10 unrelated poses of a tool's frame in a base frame.
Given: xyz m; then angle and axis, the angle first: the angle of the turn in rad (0 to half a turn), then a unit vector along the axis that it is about.
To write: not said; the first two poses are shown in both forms.
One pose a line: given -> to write
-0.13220, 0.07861, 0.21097, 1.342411, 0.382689, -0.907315, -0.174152 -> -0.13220, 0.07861, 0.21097, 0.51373, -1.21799, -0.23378
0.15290, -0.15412, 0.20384, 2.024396, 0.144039, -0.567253, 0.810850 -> 0.15290, -0.15412, 0.20384, 0.29159, -1.14834, 1.64148
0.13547, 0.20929, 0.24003, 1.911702, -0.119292, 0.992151, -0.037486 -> 0.13547, 0.20929, 0.24003, -0.22805, 1.89670, -0.07166
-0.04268, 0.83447, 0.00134, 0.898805, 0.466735, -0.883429, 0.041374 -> -0.04268, 0.83447, 0.00134, 0.41950, -0.79403, 0.03719
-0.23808, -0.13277, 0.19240, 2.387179, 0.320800, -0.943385, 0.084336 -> -0.23808, -0.13277, 0.19240, 0.76581, -2.25203, 0.20133
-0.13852, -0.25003, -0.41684, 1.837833, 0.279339, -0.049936, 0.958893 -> -0.13852, -0.25003, -0.41684, 0.51338, -0.09177, 1.76229
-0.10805, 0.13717, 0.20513, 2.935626, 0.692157, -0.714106, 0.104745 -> -0.10805, 0.13717, 0.20513, 2.03191, -2.09635, 0.30749
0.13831, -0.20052, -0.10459, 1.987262, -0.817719, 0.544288, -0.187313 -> 0.13831, -0.20052, -0.10459, -1.62502, 1.08164, -0.37224
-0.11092, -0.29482, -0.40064, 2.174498, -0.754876, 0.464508, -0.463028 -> -0.11092, -0.29482, -0.40064, -1.64148, 1.01007, -1.00685
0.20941, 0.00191, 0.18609, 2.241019, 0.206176, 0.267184, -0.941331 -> 0.20941, 0.00191, 0.18609, 0.46204, 0.59876, -2.10954
